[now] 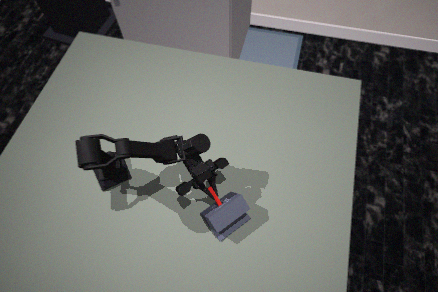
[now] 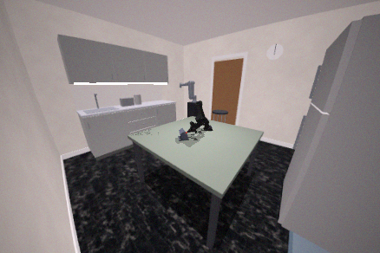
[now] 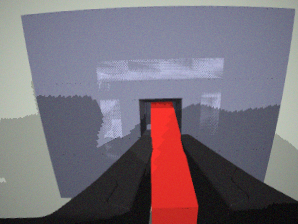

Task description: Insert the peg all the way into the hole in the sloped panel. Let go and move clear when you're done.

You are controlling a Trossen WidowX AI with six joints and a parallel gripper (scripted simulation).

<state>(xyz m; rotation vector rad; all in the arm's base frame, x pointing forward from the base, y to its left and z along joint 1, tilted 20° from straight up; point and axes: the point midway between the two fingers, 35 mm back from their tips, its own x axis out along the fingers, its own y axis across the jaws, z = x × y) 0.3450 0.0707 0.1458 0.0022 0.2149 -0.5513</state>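
Now: hand 20 mm short of the red peg, 20 mm to the left of it and 20 mm above it.
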